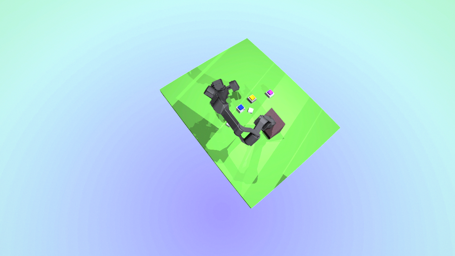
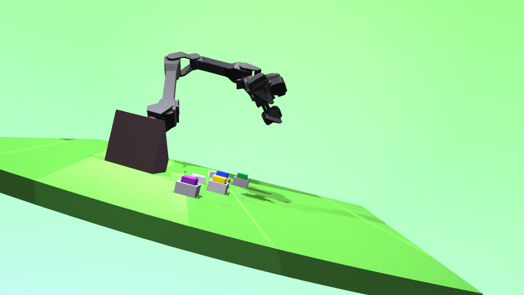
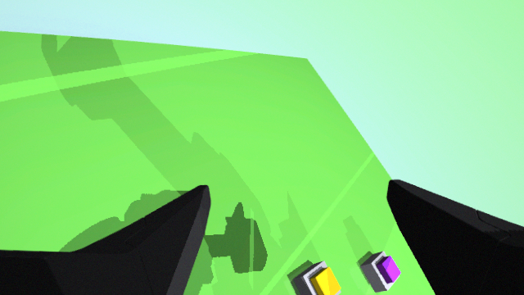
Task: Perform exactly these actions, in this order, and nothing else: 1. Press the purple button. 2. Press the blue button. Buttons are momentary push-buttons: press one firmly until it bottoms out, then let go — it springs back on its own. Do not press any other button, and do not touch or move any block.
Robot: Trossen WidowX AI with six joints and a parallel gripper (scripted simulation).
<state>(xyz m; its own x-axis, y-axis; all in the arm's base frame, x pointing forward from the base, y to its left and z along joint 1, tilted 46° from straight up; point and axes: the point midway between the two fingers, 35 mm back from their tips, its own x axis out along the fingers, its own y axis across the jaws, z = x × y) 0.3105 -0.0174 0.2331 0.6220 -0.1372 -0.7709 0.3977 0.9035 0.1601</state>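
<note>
Now: the purple button 32 cm to the right of my gripper tip, 21 cm below it and 13 cm behind it. From my gripper tip the other things lie so: yellow button: 21 cm below, 18 cm to the right, 9 cm behind; then green button: 21 cm below, 6 cm behind, 5 cm to the left; then blue button: 21 cm below, 11 cm behind, 6 cm to the right.
</note>
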